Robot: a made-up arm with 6 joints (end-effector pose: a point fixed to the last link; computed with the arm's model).
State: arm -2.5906 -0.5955 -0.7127 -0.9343 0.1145 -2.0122
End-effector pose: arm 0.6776 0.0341 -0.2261 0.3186 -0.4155 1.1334
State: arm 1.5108 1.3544 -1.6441 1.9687 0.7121 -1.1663
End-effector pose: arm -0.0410 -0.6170 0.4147 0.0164 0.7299 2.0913
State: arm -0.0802 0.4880 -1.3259 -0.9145 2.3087 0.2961
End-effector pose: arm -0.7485 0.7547 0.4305 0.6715 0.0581 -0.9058
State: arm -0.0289 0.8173 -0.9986 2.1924 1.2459 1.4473
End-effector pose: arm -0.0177 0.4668 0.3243 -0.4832 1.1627 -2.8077
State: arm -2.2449 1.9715 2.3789 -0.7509 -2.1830 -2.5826
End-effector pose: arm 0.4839 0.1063 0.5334 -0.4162 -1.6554 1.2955
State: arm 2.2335 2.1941 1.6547 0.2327 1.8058 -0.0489
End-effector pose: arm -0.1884 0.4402 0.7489 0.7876 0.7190 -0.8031
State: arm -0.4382 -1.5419 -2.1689 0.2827 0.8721 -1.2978
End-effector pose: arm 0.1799 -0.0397 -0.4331 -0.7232 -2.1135 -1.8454
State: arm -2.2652 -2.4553 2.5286 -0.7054 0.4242 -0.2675
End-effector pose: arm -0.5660 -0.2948 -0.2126 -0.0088 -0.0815 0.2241
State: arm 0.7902 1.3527 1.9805 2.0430 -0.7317 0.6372
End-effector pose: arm -0.6321 -0.2317 0.3328 -0.6076 0.2109 -0.7174
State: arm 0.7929 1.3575 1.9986 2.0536 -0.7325 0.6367
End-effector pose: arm -0.6316 -0.2261 0.3324 -0.6178 0.2154 -0.7352
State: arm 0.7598 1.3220 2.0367 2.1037 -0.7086 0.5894
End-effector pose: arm -0.6252 -0.1897 0.2865 -0.6072 0.1690 -0.8675
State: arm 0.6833 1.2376 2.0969 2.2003 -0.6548 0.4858
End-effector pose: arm -0.5936 -0.1256 0.1938 -0.5734 0.0657 -1.1362
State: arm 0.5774 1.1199 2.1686 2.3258 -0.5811 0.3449
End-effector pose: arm -0.5226 -0.0668 0.0878 -0.5265 -0.0698 -1.4925
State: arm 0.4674 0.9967 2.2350 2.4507 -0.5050 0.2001
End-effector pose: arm -0.4352 -0.0446 0.0047 -0.4793 -0.2061 -1.8499
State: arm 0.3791 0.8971 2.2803 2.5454 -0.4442 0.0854
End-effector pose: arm -0.3683 -0.0533 -0.0430 -0.4398 -0.3166 -2.1239
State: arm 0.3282 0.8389 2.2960 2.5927 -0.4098 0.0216
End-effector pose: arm -0.3336 -0.0664 -0.0622 -0.4093 -0.3851 -2.2685
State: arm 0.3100 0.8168 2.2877 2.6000 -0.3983 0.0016
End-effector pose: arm -0.3206 -0.0711 -0.0656 -0.3858 -0.4161 -2.3050
